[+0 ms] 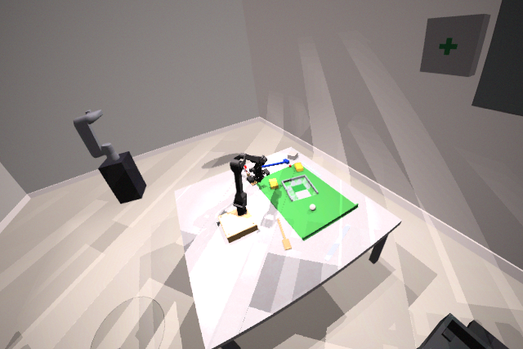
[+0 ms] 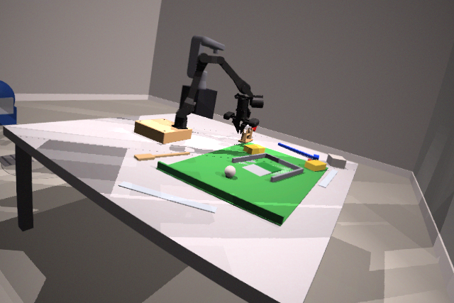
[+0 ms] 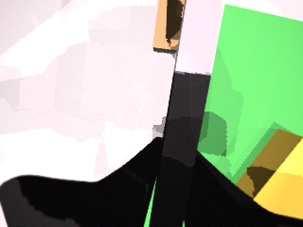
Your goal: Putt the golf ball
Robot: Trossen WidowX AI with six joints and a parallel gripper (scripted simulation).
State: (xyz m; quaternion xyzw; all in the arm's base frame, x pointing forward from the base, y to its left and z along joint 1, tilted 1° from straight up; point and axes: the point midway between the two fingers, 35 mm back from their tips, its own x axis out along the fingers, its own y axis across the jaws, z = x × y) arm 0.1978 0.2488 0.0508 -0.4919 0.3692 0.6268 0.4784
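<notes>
Right now my gripper tip is 520 mm to the left of the wooden spatula, 60 mm above it and 10 mm short of it. From my gripper tip the other things lie so: wooden stand 130 mm to the left, 40 mm behind, 30 mm below; blue stick 280 mm to the left, 240 mm ahead, 50 mm below; green mat 280 mm ahead, 200 mm to the right, 60 mm below.
</notes>
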